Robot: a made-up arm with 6 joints. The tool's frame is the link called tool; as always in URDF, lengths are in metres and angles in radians.
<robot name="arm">
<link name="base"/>
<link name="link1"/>
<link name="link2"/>
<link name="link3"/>
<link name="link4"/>
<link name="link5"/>
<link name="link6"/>
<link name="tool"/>
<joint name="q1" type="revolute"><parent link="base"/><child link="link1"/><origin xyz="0.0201 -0.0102 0.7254" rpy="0.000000 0.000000 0.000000"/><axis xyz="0 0 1"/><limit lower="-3.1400" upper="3.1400" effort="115" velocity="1.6"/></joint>
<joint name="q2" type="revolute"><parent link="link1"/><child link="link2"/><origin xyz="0.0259 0.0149 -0.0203" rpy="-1.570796 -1.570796 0.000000"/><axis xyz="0 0 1"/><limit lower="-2.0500" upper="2.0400" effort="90" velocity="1.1"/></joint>
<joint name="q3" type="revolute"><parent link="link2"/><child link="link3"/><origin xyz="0.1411 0.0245 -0.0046" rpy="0.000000 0.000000 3.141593"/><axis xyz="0 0 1"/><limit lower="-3.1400" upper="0.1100" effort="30" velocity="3.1"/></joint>
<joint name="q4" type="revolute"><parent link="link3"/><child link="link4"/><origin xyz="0.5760 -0.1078 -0.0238" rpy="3.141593 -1.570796 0.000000"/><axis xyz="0 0 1"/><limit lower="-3.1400" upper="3.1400" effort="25" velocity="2.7"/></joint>
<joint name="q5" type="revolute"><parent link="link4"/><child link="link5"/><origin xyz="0.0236 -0.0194 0.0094" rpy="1.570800 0.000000 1.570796"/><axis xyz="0 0 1"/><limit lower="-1.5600" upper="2.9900" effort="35" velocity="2.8"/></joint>
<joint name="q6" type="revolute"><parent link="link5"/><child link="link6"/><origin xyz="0.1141 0.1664 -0.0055" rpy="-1.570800 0.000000 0.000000"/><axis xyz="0 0 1"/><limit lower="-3.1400" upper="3.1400" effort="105" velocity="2.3"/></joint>
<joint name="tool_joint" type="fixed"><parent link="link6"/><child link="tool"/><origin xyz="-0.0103 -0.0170 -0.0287" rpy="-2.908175 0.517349 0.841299"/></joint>
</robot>
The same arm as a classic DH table. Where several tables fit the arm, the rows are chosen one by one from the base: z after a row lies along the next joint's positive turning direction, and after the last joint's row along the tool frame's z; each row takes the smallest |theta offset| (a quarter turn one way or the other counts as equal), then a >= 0, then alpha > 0; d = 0 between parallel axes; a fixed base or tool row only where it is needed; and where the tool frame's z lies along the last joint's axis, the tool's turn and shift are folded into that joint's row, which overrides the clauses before.
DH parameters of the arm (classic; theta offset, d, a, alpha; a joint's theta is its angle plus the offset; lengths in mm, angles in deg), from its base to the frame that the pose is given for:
base (fixed): -26.91 0.0 22.5 0.00
q1: 26.91 705.1 25.9 -90.00
q2: -80.15 0.0 143.2 0.00
q3: 80.15 -13.5 107.8 -90.00
q4: 0.00 585.4 -19.4 90.00
q5: 0.00 18.1 114.1 -90.00
q6: -67.47 163.1 11.8 147.73
tool (fixed): -112.12 30.0 0.0 0.00
Joint limits (deg, base to tool): -179.91..179.91 -117.46..116.88 -179.91..6.30 -179.91..179.91 -89.38..171.31 -179.91..179.91

